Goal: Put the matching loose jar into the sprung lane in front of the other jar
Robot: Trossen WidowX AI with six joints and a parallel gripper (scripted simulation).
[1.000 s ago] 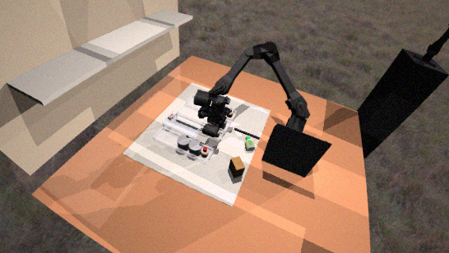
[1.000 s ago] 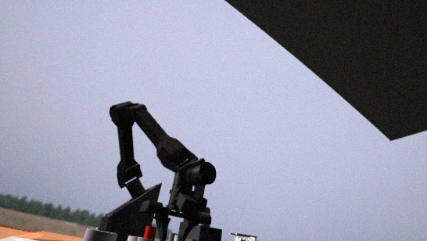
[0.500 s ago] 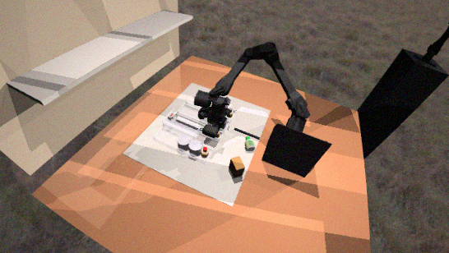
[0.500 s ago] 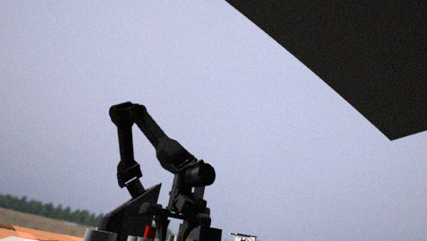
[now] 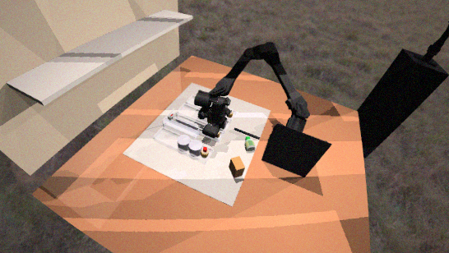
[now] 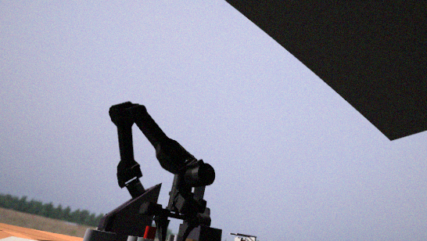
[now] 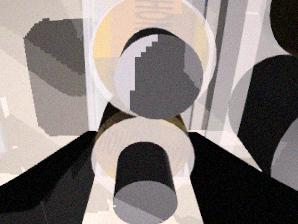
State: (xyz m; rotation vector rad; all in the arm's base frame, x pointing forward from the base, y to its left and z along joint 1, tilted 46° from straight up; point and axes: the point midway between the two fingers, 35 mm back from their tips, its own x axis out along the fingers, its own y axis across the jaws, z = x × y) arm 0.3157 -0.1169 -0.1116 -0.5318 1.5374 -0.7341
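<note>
Now: gripper tip 140 mm short of the white lane rack, 10 mm to the right of it and 10 mm above it. Round my gripper tip: brown box: 150 mm to the left, 150 mm behind; then long pale shelf: 500 mm ahead, 340 mm above, 70 mm to the right; then black rod: 140 mm behind, 80 mm to the right, 30 mm below.
</note>
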